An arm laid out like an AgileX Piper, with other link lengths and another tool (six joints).
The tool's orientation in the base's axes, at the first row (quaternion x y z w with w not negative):
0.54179, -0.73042, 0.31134, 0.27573
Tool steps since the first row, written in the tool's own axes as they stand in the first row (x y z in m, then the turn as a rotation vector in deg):
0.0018, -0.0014, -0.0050, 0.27, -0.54, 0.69
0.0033, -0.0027, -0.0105, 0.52, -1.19, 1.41
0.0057, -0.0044, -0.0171, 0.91, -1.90, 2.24
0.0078, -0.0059, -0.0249, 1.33, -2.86, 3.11
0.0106, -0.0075, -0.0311, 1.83, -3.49, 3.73
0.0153, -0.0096, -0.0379, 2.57, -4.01, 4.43
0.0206, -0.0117, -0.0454, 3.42, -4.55, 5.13
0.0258, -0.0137, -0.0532, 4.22, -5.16, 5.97
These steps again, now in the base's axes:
0.0012, 0.0023, 0.0048, 0.40, -0.81, -0.17
0.0024, 0.0053, 0.0097, 0.92, -1.65, -0.35
0.0039, 0.0084, 0.0161, 1.45, -2.67, -0.50
0.0053, 0.0126, 0.0230, 2.20, -3.79, -0.60
0.0065, 0.0152, 0.0294, 2.64, -4.71, -0.54
0.0077, 0.0170, 0.0376, 2.90, -5.81, -0.37
0.0089, 0.0189, 0.0468, 3.15, -6.98, -0.11
0.0099, 0.0211, 0.0560, 3.48, -8.24, 0.02

